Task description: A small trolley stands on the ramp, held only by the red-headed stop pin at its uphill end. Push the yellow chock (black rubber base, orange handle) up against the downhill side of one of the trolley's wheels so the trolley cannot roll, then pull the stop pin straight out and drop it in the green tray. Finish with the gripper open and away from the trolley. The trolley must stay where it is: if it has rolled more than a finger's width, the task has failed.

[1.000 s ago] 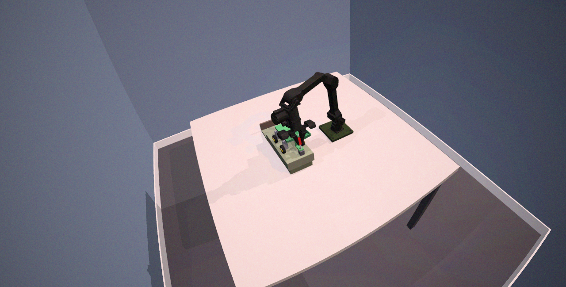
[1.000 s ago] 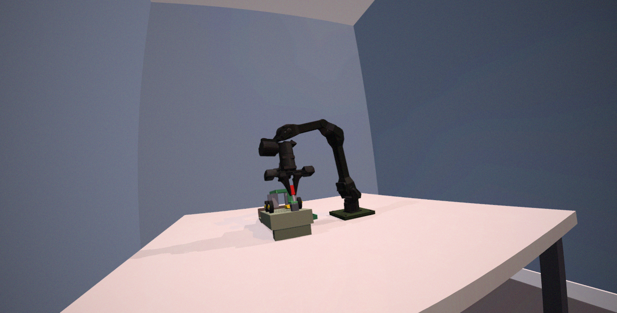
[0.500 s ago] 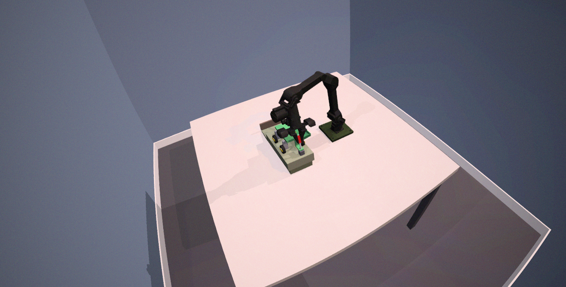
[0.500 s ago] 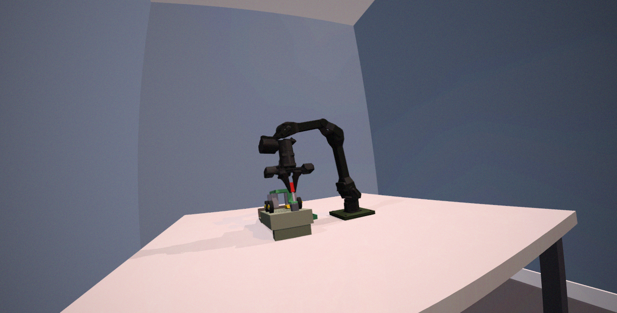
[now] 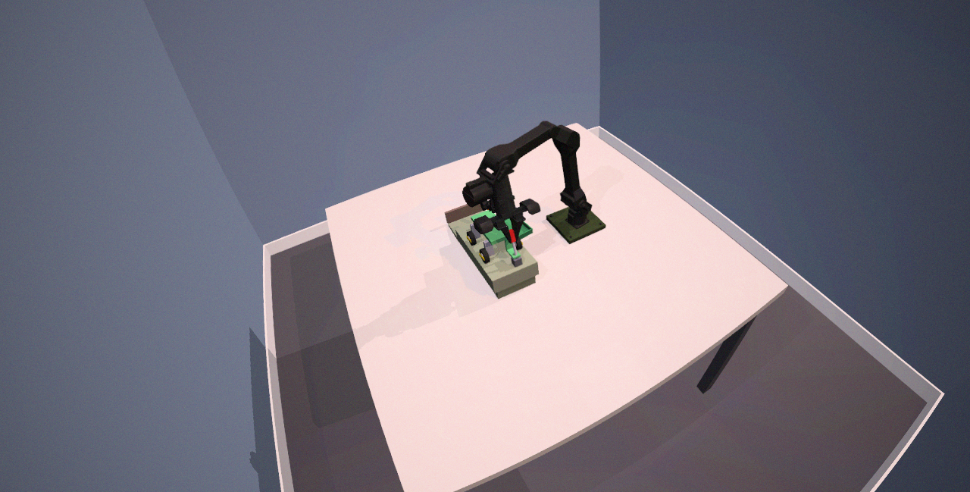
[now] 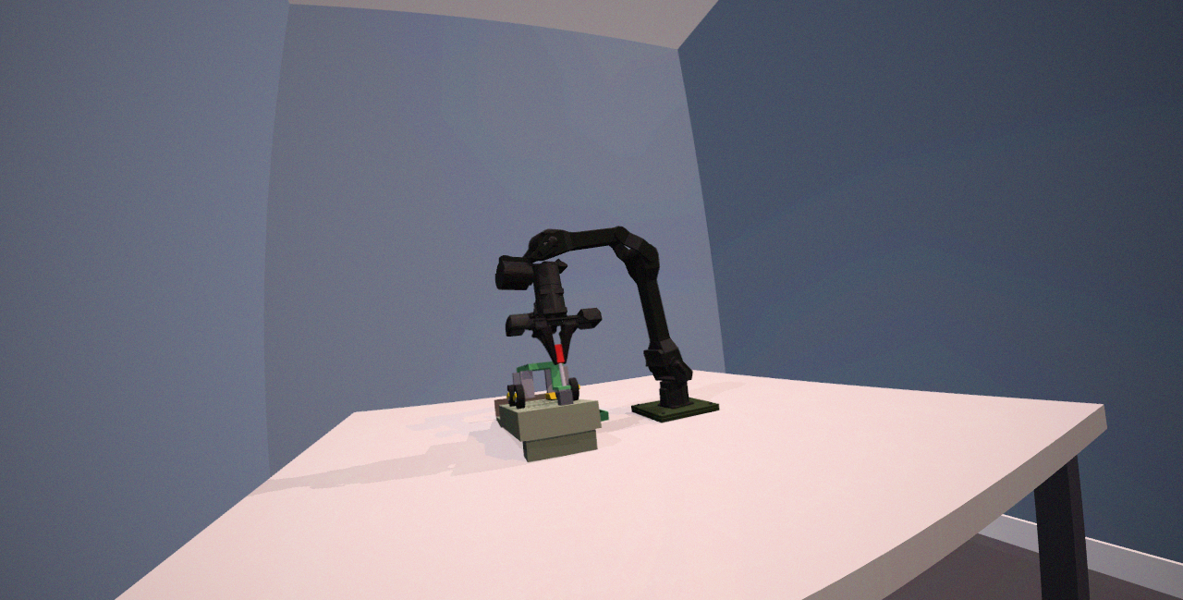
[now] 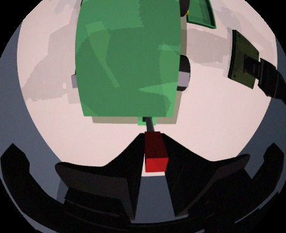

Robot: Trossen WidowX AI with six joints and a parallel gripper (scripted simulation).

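My gripper tip is now 200 mm to the left of the green tray, 170 mm above it and 140 mm past it. The rest, counted from my gripper tip: ramp: 110 mm to the right, 110 mm below; red-headed stop pin: right at my gripper tip; green trolley: 100 mm to the right, 50 mm below, 10 mm ahead.
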